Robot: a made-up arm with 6 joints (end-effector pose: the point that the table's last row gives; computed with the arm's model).
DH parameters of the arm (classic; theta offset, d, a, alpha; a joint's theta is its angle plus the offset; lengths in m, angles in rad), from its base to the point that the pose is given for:
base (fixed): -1.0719 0 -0.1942 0
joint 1: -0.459 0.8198 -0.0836 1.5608
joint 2: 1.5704 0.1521 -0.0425 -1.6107
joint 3: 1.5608 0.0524 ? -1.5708
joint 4: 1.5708 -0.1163 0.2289 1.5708
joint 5: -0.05 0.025 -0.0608 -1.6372
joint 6: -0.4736 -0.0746 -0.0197 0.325
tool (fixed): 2.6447 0.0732 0 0
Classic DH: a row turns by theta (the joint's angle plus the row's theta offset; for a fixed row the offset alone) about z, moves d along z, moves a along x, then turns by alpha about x.
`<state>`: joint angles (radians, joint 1 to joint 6).
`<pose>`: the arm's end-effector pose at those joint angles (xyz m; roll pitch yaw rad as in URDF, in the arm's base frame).
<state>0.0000 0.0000 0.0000 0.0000 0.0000 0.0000</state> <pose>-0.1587 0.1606 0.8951 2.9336 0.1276 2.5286</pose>
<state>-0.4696 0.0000 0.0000 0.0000 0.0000 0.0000</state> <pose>-0.1561 0.1914 0.8951 2.9336 0.1276 2.0590</pose>
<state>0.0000 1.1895 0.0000 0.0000 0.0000 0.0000</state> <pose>-0.1634 0.2869 0.9326 -2.1611 0.6456 3.0575</pose>
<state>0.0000 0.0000 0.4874 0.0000 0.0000 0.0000</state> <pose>-0.1147 0.1606 0.8394 -3.0662 -0.2708 2.5078</pose>
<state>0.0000 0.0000 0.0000 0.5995 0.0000 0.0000</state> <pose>-0.2441 0.1640 0.8951 2.9336 0.1276 1.9291</pose>
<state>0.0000 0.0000 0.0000 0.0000 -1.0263 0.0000</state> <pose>-0.1587 0.1176 0.8189 -2.3515 0.5872 2.9154</pose>
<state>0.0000 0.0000 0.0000 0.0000 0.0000 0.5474</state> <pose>-0.1458 0.1503 0.8948 2.9355 0.1725 1.9833</pose>
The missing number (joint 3, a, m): 0.0528
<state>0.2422 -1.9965 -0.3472 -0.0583 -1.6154 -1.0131</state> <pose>-0.2321 0.2834 0.6524 2.5097 0.0689 -2.8532</pose>
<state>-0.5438 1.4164 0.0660 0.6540 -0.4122 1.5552</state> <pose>-0.1811 0.3552 0.9536 1.0737 0.2393 -1.1035</pose>
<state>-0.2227 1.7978 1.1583 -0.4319 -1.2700 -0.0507</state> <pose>-0.1622 0.1126 0.9790 -0.5230 -0.1755 2.3795</pose>
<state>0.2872 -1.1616 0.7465 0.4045 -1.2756 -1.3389</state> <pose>-0.2432 0.1453 0.7000 2.3990 -0.4713 -1.4414</pose>
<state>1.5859 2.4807 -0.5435 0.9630 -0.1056 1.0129</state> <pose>-0.2423 -0.0930 0.8538 0.1221 0.4378 1.3287</pose>
